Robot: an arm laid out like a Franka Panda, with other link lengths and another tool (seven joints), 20 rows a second.
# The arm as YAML. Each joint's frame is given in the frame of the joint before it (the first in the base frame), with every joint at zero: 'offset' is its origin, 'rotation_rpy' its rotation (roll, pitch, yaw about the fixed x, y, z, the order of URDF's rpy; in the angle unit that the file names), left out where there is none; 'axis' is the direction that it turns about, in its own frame. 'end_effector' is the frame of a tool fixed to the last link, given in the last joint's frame.
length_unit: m
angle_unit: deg
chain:
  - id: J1
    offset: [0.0, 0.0, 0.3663]
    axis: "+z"
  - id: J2
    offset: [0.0, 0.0, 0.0]
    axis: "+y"
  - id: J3
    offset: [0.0, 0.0, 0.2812]
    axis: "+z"
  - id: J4
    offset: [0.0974, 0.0, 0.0]
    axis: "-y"
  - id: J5
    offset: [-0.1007, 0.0, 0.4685]
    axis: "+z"
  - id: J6
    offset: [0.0, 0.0, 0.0]
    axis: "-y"
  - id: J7
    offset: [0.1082, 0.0, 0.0]
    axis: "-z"
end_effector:
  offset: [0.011, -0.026, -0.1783]
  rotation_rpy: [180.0, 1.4, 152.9]
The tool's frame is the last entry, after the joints.
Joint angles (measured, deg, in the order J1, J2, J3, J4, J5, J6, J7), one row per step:
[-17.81, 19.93, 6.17, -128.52, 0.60, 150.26, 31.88]
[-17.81, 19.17, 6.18, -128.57, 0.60, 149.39, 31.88]
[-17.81, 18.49, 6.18, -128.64, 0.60, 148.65, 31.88]
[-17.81, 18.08, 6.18, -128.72, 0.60, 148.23, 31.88]
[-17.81, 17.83, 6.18, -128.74, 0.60, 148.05, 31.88]
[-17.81, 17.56, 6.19, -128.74, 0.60, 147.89, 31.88]
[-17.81, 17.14, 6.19, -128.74, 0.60, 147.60, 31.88]
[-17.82, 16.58, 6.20, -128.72, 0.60, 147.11, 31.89]
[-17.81, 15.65, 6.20, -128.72, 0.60, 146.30, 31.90]
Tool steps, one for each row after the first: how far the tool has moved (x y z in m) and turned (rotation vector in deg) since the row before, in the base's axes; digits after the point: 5 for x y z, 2 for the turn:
[0.00064, -0.00030, 0.00627, -0.03, 0.17, 0.05]
[0.00037, -0.00033, 0.00550, -0.03, 0.14, 0.03]
[-0.00006, -0.00013, 0.00307, -0.02, 0.10, 0.02]
[0.00043, -0.00019, 0.00224, -0.03, -0.04, 0.01]
[0.00077, -0.00016, 0.00266, -0.05, -0.10, 0.02]
[0.00101, -0.00039, 0.00406, -0.07, -0.12, 0.01]
[0.00117, -0.00046, 0.00539, -0.07, -0.08, 0.01]
[0.00159, -0.00058, 0.00871, -0.11, -0.09, 0.03]

